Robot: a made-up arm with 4 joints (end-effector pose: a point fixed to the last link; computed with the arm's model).
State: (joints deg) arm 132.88 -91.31 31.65 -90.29
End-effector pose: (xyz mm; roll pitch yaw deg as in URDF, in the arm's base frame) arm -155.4 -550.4 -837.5 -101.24 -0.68 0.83
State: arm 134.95 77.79 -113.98 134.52
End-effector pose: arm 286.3 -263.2 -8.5 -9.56 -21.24 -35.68
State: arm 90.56 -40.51 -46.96 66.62
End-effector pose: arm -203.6 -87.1 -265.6 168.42 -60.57 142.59
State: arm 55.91 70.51 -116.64 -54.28
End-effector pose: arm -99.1 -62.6 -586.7 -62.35 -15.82 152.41
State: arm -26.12 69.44 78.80 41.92
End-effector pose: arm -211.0 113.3 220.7 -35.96 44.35 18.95
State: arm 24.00 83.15 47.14 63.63
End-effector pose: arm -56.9 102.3 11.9 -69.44 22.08 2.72
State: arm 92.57 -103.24 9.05 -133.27
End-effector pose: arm -214.1 -52.8 -1015.0 -82.81 29.77 5.66
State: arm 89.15 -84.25 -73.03 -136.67
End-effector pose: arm -421.0 -554.4 -455.3 -171.82 16.87 -46.27
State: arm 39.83 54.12 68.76 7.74
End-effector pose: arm -378.4 263.0 107.7 -112.60 57.67 -53.31
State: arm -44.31 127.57 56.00 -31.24
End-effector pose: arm 79.6 -263.6 261.5 -14.18 27.61 142.45
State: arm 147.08 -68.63 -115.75 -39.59
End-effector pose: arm 77.3 -449.4 281.3 100.99 61.44 -9.56
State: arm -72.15 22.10 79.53 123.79
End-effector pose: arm -178.3 -83.3 81.5 -59.30 36.98 -74.09
